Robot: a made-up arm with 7 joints.
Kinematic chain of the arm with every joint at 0, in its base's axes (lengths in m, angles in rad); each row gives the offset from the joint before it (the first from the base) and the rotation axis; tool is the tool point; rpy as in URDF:
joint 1: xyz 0 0 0 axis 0.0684 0.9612 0.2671
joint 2: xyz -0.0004 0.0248 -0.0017 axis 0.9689 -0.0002 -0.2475
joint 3: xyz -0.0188 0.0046 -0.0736 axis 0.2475 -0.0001 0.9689
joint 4: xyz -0.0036 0 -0.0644 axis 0.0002 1 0
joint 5: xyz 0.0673 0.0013 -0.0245 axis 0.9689 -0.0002 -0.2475
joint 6: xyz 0.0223 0 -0.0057 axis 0.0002 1 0
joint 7: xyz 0.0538 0 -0.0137 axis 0.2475 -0.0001 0.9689
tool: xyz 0 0 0 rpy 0 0.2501 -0.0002
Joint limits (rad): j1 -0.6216..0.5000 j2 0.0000..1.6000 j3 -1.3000..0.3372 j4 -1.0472..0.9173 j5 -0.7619..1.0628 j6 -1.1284..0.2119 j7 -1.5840..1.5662
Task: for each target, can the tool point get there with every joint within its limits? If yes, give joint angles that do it. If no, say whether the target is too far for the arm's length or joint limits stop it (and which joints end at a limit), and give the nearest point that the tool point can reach.
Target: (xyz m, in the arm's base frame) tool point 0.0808 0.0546 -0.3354
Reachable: no: too far | nearest point 0.0672 0.0502 -0.2760 | short by 0.061 m
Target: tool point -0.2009 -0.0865 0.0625
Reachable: no: joint limits stop it (at a limit: joint 1, joint 3, joint 5, joint 6) | nearest point -0.0526 -0.0324 -0.0294 | short by 0.183 m
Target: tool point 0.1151 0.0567 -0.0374
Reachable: yes | joints -0.0954 0.7661 0.1500 -0.7262 0.6364 -0.3117 1.1148
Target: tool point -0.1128 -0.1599 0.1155
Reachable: no: joint limits stop it (at a limit: joint 1, joint 2, joint 3, joint 5, joint 6) | nearest point -0.0357 -0.0621 -0.0223 | short by 0.186 m
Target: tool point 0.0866 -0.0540 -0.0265
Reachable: yes | joints -0.4845 0.1875 -0.7511 -0.8255 0.1280 -0.0833 -0.5703
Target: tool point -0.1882 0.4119 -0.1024
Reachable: no: too far | nearest point -0.0997 0.2744 -0.0842 | short by 0.165 m
